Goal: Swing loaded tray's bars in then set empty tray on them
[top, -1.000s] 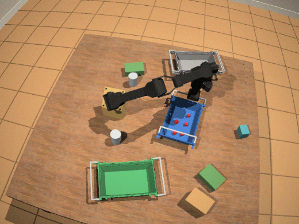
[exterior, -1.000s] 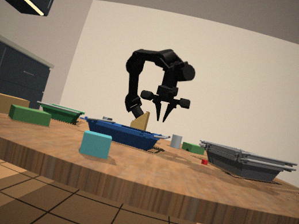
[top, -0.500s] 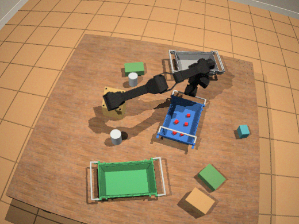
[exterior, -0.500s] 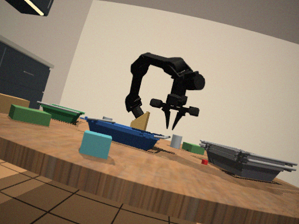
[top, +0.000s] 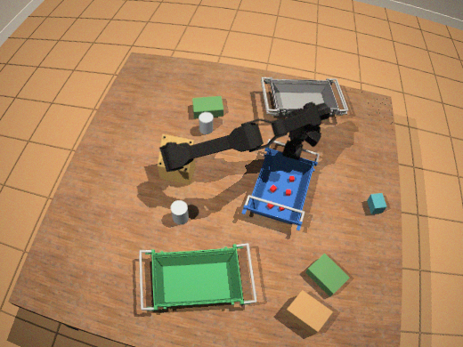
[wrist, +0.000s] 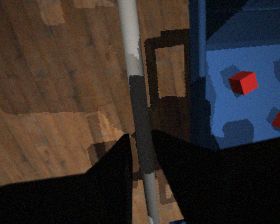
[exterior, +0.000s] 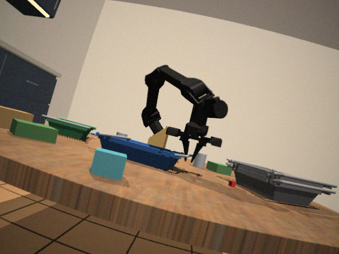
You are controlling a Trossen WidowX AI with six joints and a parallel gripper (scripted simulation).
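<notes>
The green tray lies 16 cm behind my gripper tip, 58 cm to the right of it and 1 cm above it. The rest, counted from my gripper tip: teal cube (36 cm ahead, 11 cm to the right, 2 cm below); then tan box (20 cm ahead, 58 cm to the right, 1 cm below).
</notes>
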